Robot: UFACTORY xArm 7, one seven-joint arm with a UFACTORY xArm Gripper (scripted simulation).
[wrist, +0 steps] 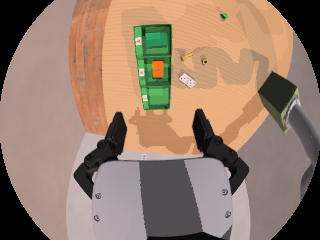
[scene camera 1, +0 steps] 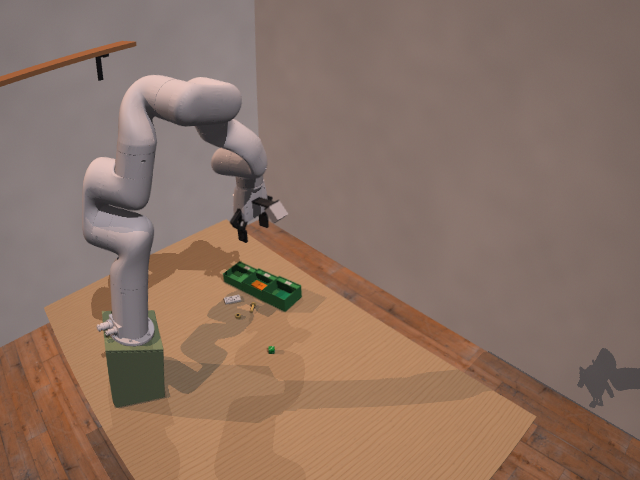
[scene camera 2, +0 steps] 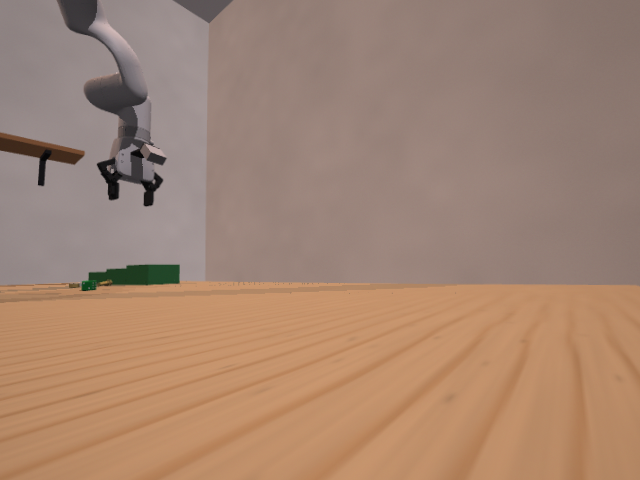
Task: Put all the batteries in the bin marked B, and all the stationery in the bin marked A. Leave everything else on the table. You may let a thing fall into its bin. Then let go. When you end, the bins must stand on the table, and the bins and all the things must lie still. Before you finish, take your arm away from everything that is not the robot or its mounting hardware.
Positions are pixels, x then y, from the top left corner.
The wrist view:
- my gripper: 159,118
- tray: 154,91
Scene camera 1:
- my gripper: 253,233
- tray: 239,276
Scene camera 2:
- my gripper: 131,202
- tray: 151,274
